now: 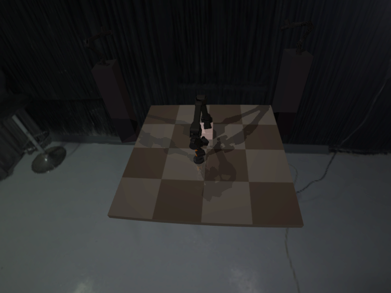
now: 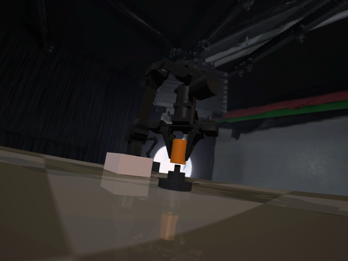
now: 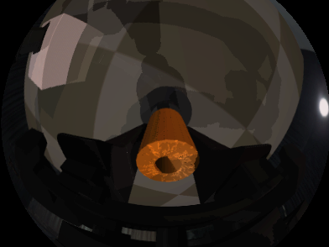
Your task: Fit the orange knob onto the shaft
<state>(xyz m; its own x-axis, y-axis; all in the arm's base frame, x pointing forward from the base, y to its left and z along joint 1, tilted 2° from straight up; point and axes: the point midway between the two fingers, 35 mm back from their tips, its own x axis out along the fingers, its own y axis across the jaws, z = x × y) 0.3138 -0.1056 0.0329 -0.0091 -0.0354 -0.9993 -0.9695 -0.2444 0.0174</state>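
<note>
The orange knob lies 2 cm above my gripper tip. From my gripper tip the other things lie so: dark pedestal (4 cm below).
</note>
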